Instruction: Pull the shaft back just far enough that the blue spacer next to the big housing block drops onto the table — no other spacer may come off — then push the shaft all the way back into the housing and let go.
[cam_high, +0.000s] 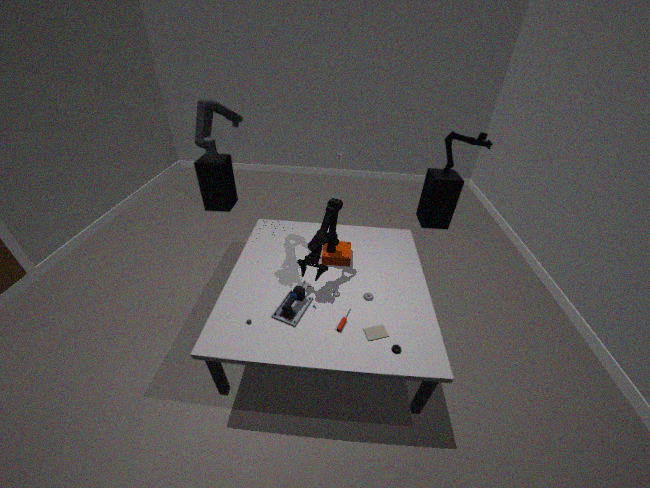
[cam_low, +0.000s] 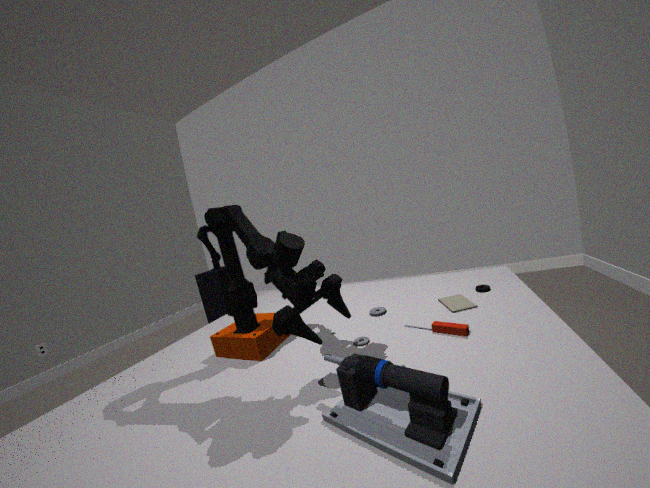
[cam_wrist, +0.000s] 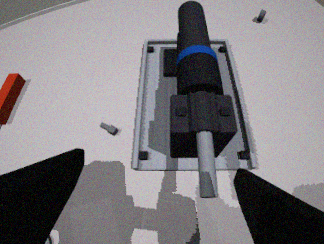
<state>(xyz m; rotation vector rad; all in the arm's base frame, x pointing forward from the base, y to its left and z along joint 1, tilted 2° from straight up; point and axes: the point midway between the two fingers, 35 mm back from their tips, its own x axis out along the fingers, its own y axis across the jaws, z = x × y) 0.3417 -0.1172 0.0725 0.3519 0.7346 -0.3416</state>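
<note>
Now: the grey shaft 60 mm to the right of my gripper tip, 50 mm below it and 50 mm ahead of it. Also, from my gripper tip: black ring (490 mm to the left, 360 mm ahead, 120 mm below); then beige tile (390 mm to the left, 260 mm ahead, 120 mm below); then blue spacer (100 mm ahead, 80 mm to the right, 50 mm below).
</note>
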